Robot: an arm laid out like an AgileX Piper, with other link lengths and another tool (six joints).
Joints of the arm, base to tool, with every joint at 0 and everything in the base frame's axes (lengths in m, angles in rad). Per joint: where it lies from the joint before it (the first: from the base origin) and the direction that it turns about. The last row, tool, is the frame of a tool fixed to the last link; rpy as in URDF.
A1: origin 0.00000 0.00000 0.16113 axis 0 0 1
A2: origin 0.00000 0.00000 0.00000 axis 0 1 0
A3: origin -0.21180 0.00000 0.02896 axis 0 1 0
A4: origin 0.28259 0.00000 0.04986 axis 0.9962 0 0.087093
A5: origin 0.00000 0.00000 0.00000 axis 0 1 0
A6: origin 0.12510 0.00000 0.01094 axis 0.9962 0 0.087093
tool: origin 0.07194 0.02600 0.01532 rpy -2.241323 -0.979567 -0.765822
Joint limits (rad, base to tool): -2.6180..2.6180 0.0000..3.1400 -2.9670..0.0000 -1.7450..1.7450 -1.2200..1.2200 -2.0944..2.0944
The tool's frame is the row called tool.
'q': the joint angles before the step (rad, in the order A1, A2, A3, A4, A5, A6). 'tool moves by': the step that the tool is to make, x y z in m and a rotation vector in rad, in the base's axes. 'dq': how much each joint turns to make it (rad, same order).
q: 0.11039 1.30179 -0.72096 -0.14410 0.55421 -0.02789
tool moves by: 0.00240 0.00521 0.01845 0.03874 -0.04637 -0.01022
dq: 0.00192 -0.05361 -0.00002 0.04254 0.00270 -0.00859
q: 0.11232 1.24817 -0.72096 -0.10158 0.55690 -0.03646
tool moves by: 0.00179 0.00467 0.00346 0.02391 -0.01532 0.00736
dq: -0.00001 -0.00433 0.00000 0.04112 -0.01482 -0.02847
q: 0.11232 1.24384 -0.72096 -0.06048 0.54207 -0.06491
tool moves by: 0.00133 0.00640 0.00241 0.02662 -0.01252 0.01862
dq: -0.00001 0.00001 -0.00002 0.06049 -0.01624 -0.05302
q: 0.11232 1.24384 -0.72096 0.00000 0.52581 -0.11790
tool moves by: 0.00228 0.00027 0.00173 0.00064 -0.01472 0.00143
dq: 0.00001 0.00002 -0.00001 -0.00001 -0.01471 -0.00173
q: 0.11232 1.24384 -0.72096 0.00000 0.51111 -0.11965
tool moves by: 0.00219 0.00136 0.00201 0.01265 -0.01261 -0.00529
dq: 0.00001 -0.00002 0.00001 0.01233 -0.01393 0.00002
